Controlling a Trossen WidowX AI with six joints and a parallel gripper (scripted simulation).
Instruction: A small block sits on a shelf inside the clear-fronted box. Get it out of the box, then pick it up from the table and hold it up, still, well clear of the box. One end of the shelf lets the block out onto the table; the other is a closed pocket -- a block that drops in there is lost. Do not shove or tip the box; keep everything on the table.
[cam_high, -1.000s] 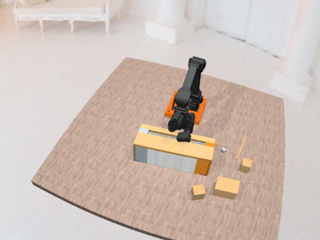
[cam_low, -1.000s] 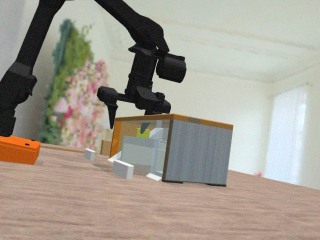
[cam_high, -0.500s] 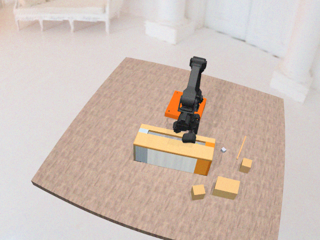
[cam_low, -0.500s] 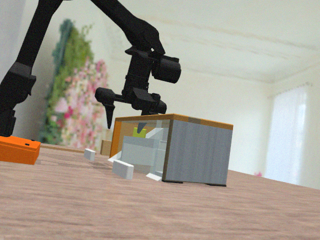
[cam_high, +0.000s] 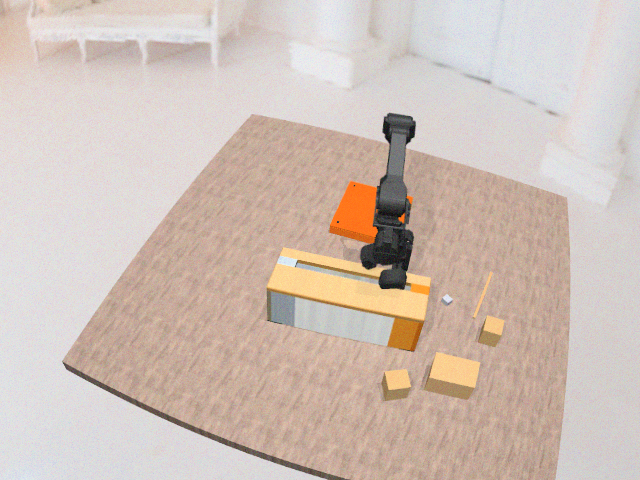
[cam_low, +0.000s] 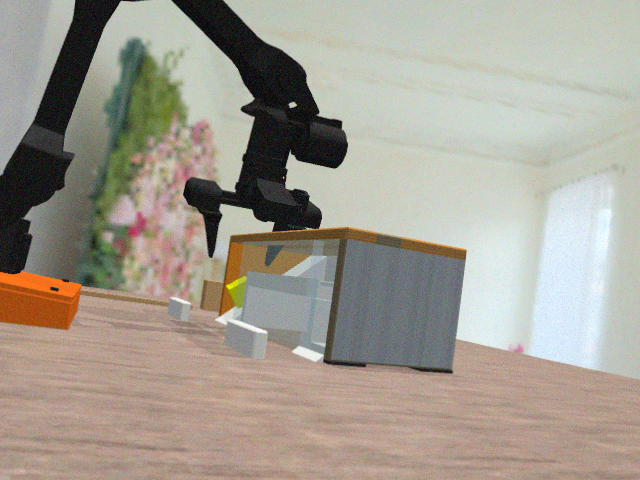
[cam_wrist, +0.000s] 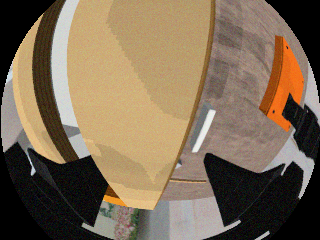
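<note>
Now: gripper tip 2 cm short of the yellow block, 3 cm to the right of it and 4 cm above it. Also, from my gripper tip: clear-fronted box (5 cm ahead, 12 cm to the right, 3 cm below); then thin wooden stick (12 cm behind, 23 cm to the left, 9 cm below).
</note>
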